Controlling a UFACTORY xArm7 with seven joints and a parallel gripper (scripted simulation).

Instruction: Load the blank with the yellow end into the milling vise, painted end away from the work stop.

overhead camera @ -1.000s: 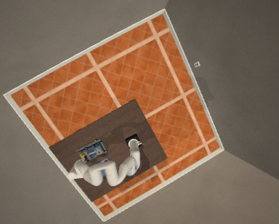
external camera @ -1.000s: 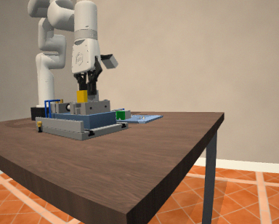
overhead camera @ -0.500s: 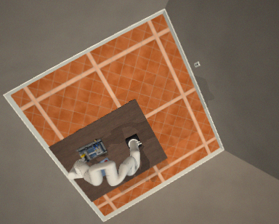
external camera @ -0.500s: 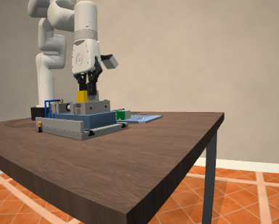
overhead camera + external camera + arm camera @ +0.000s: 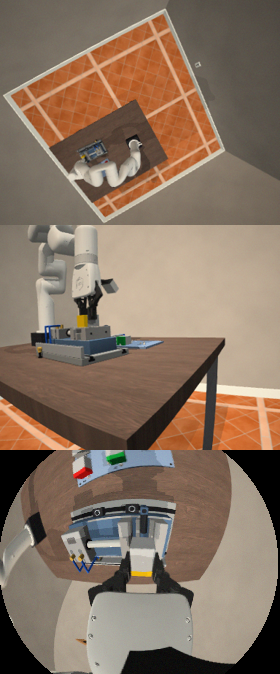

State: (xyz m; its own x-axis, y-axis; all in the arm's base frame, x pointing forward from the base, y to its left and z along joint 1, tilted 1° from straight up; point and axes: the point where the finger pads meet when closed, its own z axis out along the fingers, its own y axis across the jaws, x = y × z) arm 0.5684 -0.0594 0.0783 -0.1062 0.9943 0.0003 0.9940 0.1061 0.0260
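My gripper is now 2 cm above the yellow-ended blank. The rest, counted from my hand: grey jaw block 6 cm below, 3 cm ahead, 1 cm to the left; green-ended blank 23 cm to the left, 11 cm below, 9 cm behind; milling vise 10 cm below, 7 cm behind.
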